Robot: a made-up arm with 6 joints.
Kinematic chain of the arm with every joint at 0, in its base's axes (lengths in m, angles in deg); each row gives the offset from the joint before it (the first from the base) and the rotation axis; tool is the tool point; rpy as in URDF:
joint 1: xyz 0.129 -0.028 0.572 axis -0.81 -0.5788 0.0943
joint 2: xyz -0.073 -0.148 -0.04 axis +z
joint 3: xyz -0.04 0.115 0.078 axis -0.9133 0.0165 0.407
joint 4: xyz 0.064 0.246 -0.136 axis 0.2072 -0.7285 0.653
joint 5: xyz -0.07 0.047 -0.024 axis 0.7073 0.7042 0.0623
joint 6: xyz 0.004 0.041 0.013 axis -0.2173 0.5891 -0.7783
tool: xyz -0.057 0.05 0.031 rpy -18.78 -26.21 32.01
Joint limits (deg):
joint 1: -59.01..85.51
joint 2: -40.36..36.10
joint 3: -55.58..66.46
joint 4: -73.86..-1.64
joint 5: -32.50..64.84
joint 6: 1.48..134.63
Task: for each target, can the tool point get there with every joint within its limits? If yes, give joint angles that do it. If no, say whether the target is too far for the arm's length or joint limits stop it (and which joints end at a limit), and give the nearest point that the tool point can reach.
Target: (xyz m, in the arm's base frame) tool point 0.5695 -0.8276 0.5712
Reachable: no: too far | nearest point 0.2463 -0.4927 0.4782 | short by 0.475 m
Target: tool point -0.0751 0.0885 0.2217
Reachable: yes | joints 26.35 27.47 29.90 -48.45 35.52 25.63
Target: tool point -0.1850 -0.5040 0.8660
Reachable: no: joint limits stop it (at a limit: joint 1, joint 2, joint 3, joint 4, joint 5, joint 6) | nearest point 0.0965 -0.5345 0.5466 | short by 0.427 m
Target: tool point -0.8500 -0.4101 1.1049
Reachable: no: too far | nearest point -0.2738 0.1168 0.8248 | short by 0.829 m
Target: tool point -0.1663 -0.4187 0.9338
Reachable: no: joint limits stop it (at a limit: joint 1, joint 2, joint 3, joint 4, joint 6) | nearest point 0.1095 -0.1280 0.9716 | short by 0.403 m
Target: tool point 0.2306 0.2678 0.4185
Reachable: yes | joints 68.83 -0.82 -42.45 -48.64 30.23 112.94
